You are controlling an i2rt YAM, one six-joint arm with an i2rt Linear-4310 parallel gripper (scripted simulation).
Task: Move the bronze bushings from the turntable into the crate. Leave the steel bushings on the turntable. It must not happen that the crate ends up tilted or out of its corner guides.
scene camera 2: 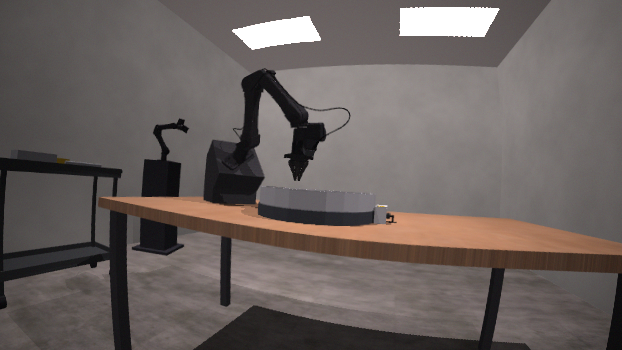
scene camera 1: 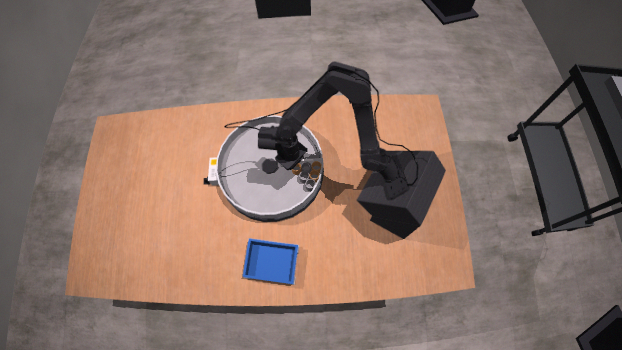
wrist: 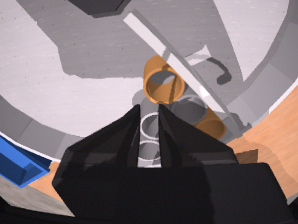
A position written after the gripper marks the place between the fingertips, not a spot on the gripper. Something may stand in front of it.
In view: the gripper (wrist: 149,111), a blue crate (scene camera 1: 267,259), a steel bushing (wrist: 195,111) and a round grey turntable (scene camera 1: 253,179).
The round grey turntable is seen too in the wrist view (wrist: 75,73).
